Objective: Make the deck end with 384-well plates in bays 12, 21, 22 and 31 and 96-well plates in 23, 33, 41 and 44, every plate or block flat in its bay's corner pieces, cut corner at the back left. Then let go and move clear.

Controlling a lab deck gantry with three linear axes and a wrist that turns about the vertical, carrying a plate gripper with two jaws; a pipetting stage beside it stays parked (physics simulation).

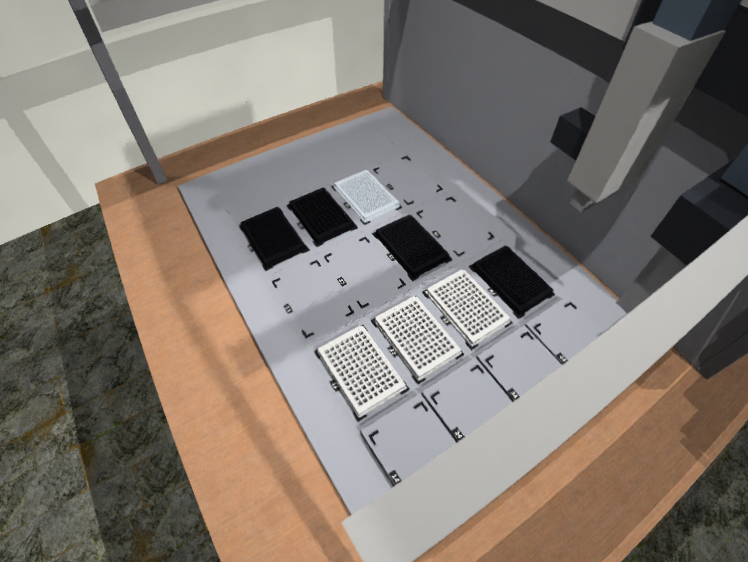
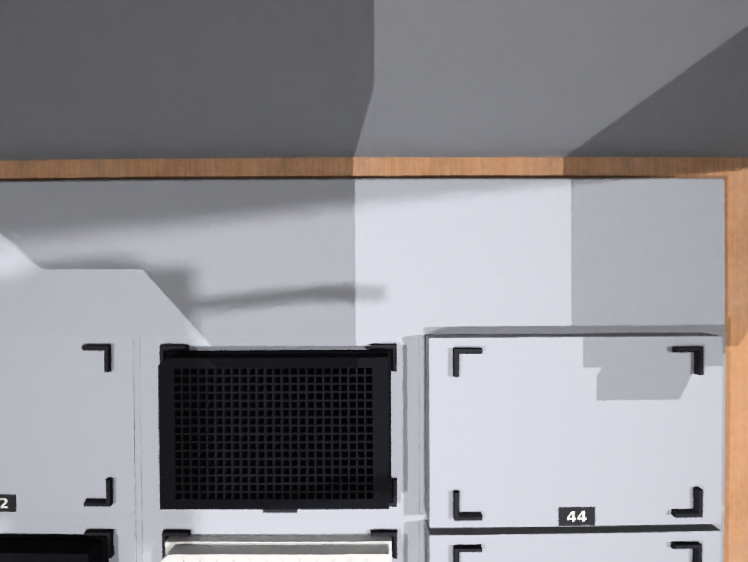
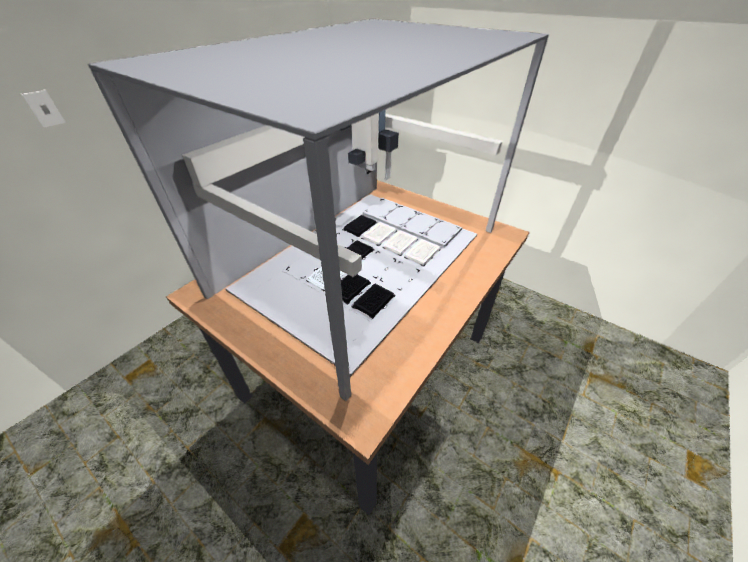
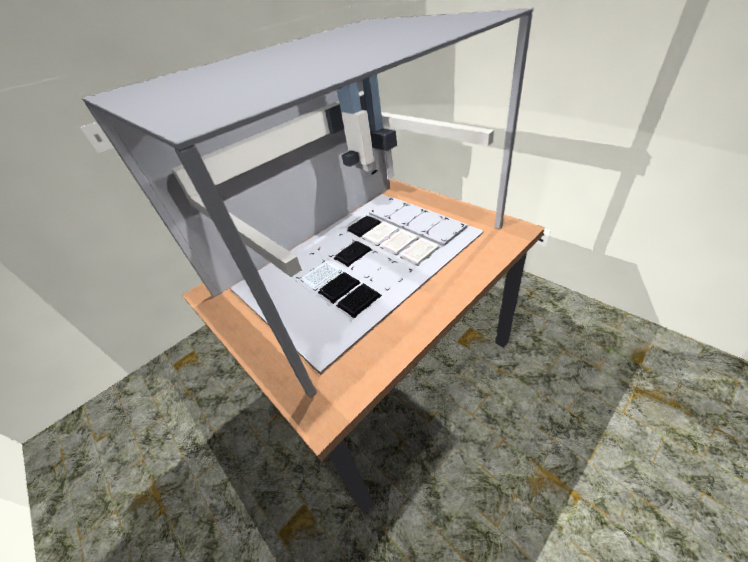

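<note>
My gripper hangs high at the back right, with no plate visible at it; its jaw spacing cannot be judged. White 96-well plates sit in bays 13, 23 and 33. A clear plate with fine wells is in bay 31. Black plates are in bays 11, 21 and 32; the wells of the first two are too dark to tell. A black 384-well plate is in bay 43. Cut corners are hard to make out.
Bays 12, 22, 41, 42, 14, 24, 34 and 44 hold no plate. A pale pipetting stage hangs beside the gripper. The back wall, a front left post and pale gantry beams surround the deck.
</note>
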